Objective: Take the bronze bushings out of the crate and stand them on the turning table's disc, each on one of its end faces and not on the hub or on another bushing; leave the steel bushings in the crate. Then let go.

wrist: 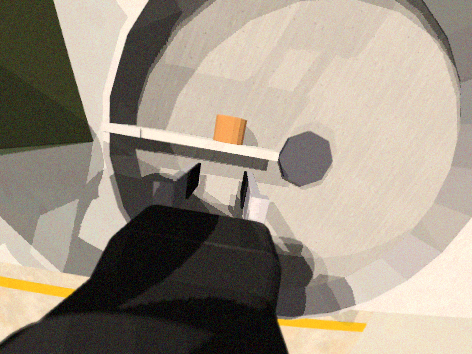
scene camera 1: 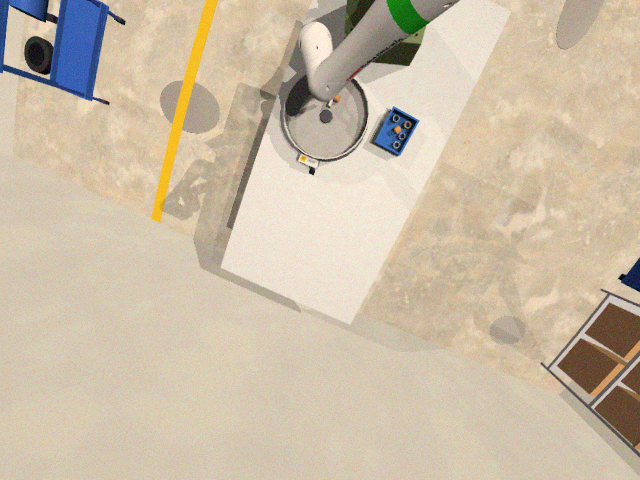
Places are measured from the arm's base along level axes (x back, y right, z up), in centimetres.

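Where they show: gripper, fingertip midpoint: [wrist: 221, 178].
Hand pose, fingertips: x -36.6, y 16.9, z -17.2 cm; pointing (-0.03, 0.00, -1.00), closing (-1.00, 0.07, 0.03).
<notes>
After its pixels a point has its place.
My gripper [wrist: 221, 178] @(x -36.6, y 16.9, z -17.2 cm) is open and empty above the turning table's disc [scene camera 1: 336, 139] @(x -54.9, y 6.2, z -22.1 cm) [wrist: 380, 100] @(x -53.8, y 7.1, z -22.1 cm). One bronze bushing [scene camera 1: 336, 98] @(x -37.6, y 12.4, z -19.1 cm) [wrist: 230, 129] @(x -37.0, y 12.5, z -19.0 cm) is on the disc, beyond the fingertips in the wrist view, close to a pale bar and apart from the dark hub [scene camera 1: 325, 116] @(x -46.4, y 15.1, z -21.3 cm) [wrist: 305, 158] @(x -46.0, y 14.7, z -21.3 cm). It shows a plain side and no open end, so it seems to lie on its side. In scene camera 1 the blue crate [scene camera 1: 385, 146] @(x -50.1, y -18.3, z -22.4 cm) holds two bronze bushings, one upright [scene camera 1: 407, 124] @(x -35.4, y -24.9, z -25.7 cm) and one seemingly tipped [scene camera 1: 397, 129] @(x -40.2, y -21.0, z -23.7 cm), and three steel bushings [scene camera 1: 395, 118] @(x -34.3, y -18.7, z -26.3 cm) [scene camera 1: 402, 135] @(x -41.2, y -24.5, z -25.2 cm) [scene camera 1: 396, 144] @(x -46.2, y -23.8, z -24.9 cm).
The pale bar [wrist: 195, 142] @(x -33.9, y 14.0, z -18.1 cm) runs from the turning table's rim to the hub. The raised rim [scene camera 1: 367, 116] @(x -39.5, y -4.6, z -23.0 cm) surrounds the disc. A small labelled box [scene camera 1: 308, 160] @(x -69.3, y 16.5, z -21.6 cm) is at the rim. The crate stands right of the turning table on the white table [scene camera 1: 320, 232] @(x -104.6, y -1.9, z -27.4 cm). A dark green block [wrist: 40, 75] @(x -15.0, y 8.6, z -22.6 cm) stands nearby.
</notes>
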